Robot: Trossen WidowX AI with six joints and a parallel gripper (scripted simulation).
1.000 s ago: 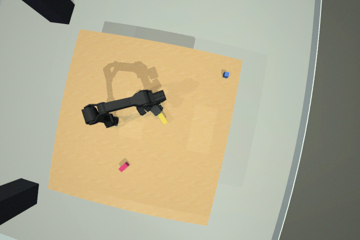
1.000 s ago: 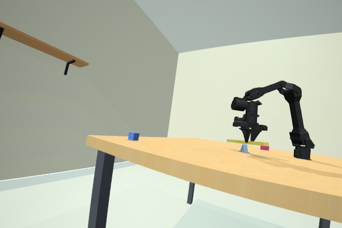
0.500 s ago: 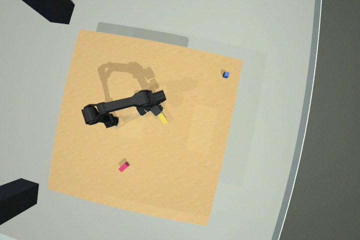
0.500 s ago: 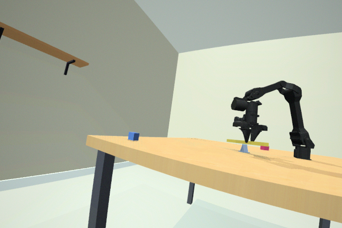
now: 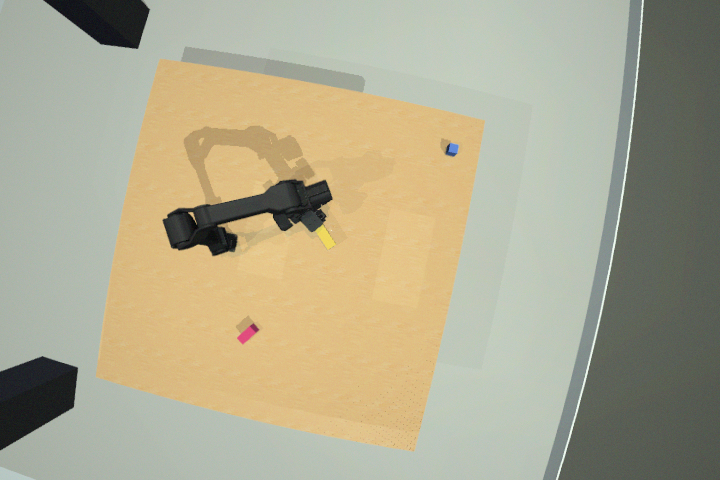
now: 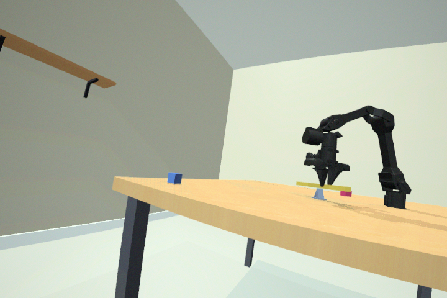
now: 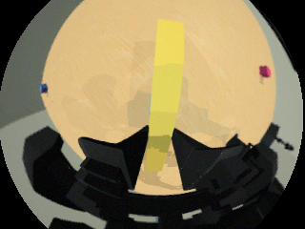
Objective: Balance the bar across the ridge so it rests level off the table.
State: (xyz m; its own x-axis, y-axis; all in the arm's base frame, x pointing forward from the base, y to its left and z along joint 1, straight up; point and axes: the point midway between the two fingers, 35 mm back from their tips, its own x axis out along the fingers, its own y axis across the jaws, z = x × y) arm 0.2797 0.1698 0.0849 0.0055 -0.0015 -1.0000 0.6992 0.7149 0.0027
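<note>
My gripper tip is now 2 cm short of the yellow bar and 2 cm to the left of it. The rest, counted from my gripper tip: pink block 13 cm behind, 48 cm to the right, 3 cm below; then blue cube 46 cm ahead, 33 cm to the left, 3 cm below.
</note>
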